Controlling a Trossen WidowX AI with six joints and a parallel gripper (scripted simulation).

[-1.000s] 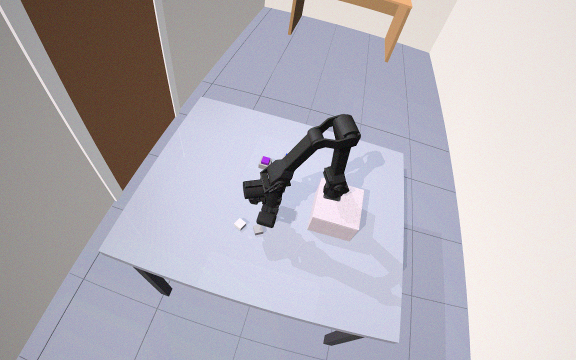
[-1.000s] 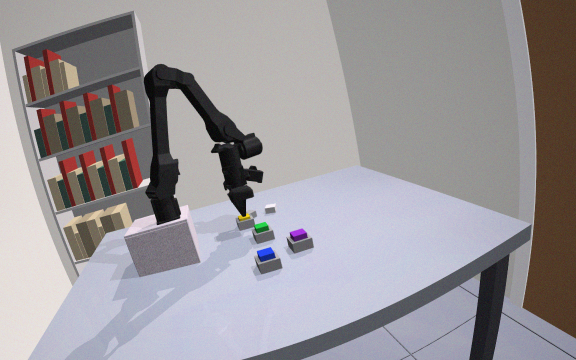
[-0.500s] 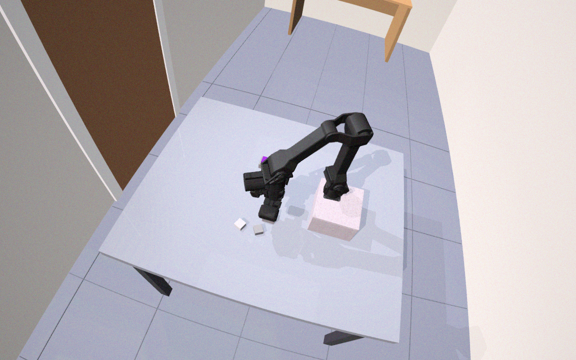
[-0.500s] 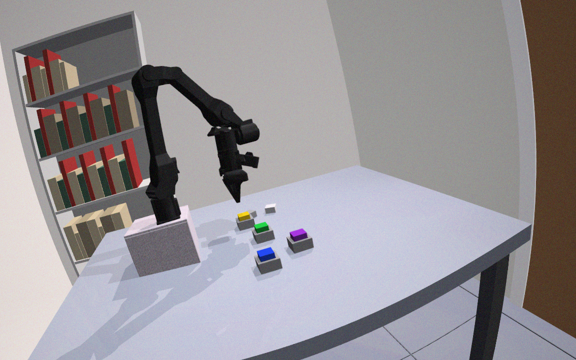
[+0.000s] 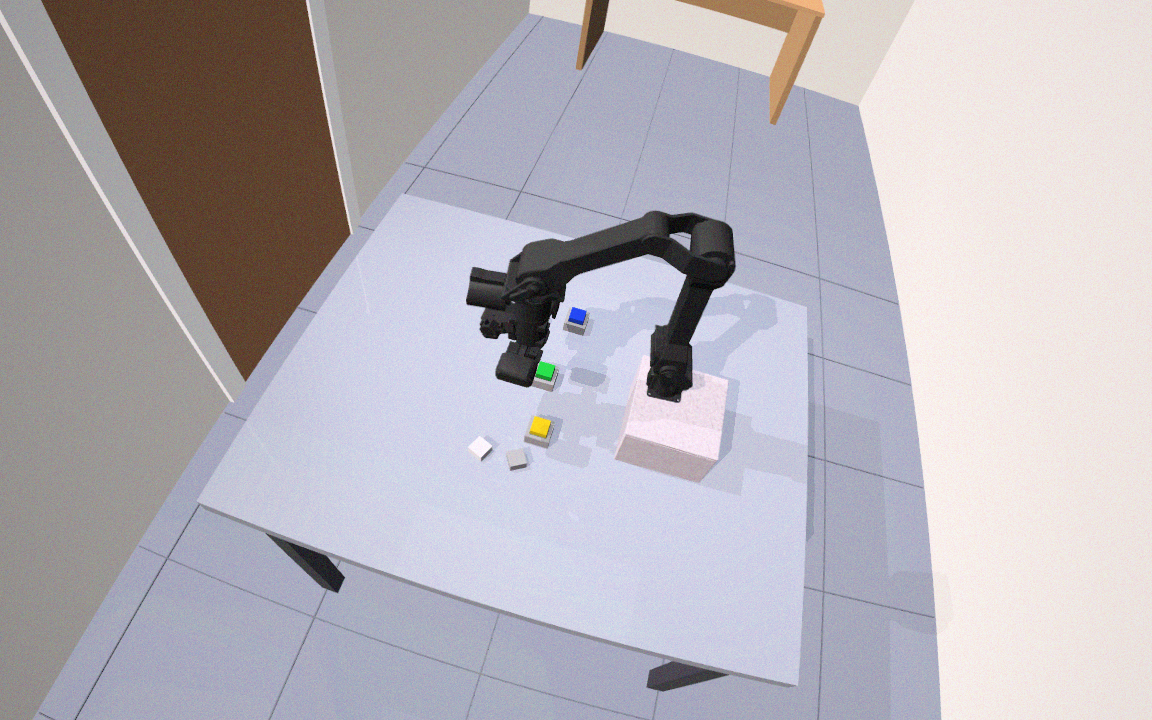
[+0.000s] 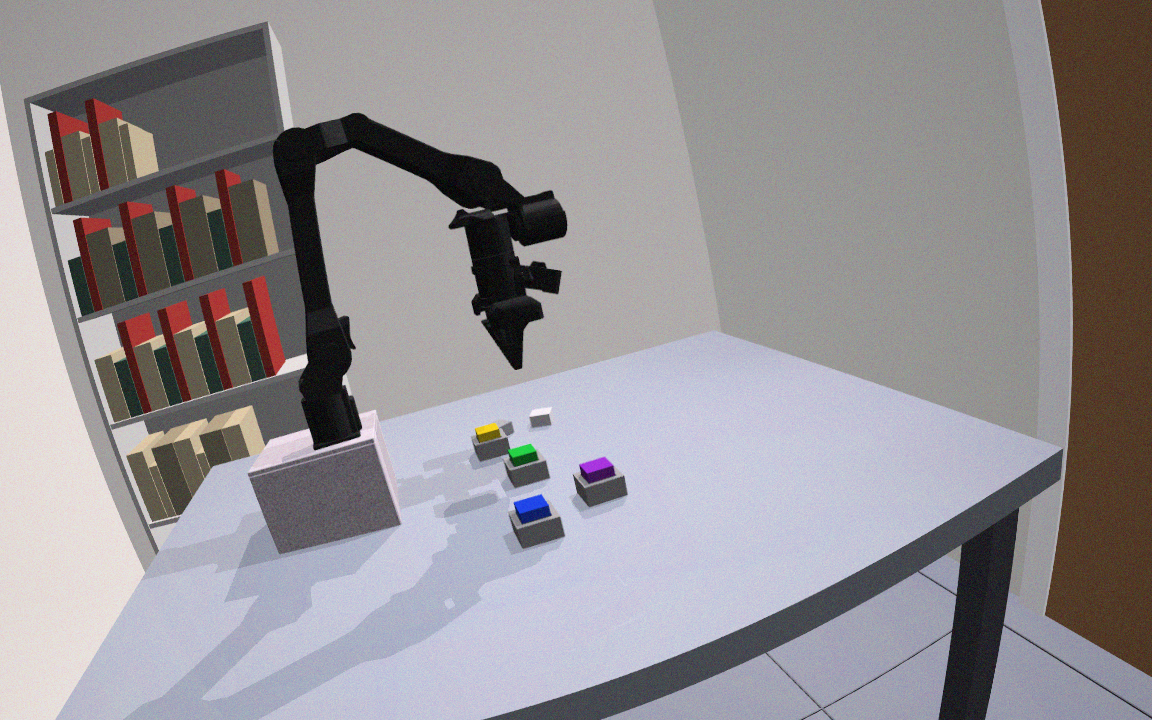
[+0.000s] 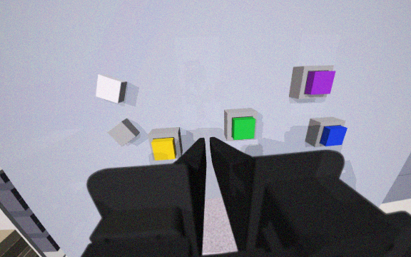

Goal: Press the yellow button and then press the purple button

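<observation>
My gripper tip is 2 cm short of the purple button, 18 cm to the left of it and 10 cm above it. Also, from my gripper tip: grey block: 2 cm behind, 13 cm to the left, 12 cm below; then green button: 3 cm behind, 6 cm to the right, 10 cm below; then yellow button: 5 cm behind, 7 cm to the left, 10 cm below.
</observation>
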